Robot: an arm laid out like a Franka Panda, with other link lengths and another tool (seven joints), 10 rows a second.
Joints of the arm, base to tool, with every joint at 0 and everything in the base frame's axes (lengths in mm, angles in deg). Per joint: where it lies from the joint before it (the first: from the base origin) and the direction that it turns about. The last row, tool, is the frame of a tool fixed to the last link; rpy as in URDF.
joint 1: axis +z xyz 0 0 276.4
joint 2: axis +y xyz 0 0 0
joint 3: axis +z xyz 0 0 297
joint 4: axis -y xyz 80 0 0
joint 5: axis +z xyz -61 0 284.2
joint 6: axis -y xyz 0 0 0
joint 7: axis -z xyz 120.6 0 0
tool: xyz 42 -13 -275.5 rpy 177.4 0 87.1
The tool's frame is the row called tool.
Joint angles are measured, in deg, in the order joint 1, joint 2, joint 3, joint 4, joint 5, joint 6, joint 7. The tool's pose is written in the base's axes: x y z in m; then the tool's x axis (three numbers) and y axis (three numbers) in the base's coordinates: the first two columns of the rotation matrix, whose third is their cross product. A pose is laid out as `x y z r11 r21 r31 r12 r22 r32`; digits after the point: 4 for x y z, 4 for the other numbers.
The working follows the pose.
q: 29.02 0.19 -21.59 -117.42 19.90 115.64 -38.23
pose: 0.5065 0.1422 0.2288 -0.5489 0.7883 0.2780 0.8358 0.5219 0.1704
Where each joint sits with the arm in this pose, in the base's axes (m; each line is computed from the numbers above, not from the rounded line before):
joint 1: 0.0000 0.0000 0.2764
joint 2: 0.0000 0.0000 0.2764
joint 3: 0.0009 0.0005 0.5734
joint 4: 0.0802 0.0108 0.5732
joint 5: 0.3580 0.0470 0.4956
joint 6: 0.3580 0.0470 0.4956
joint 7: 0.4784 0.0447 0.4887
the tool: 0.5065 0.1422 0.2288

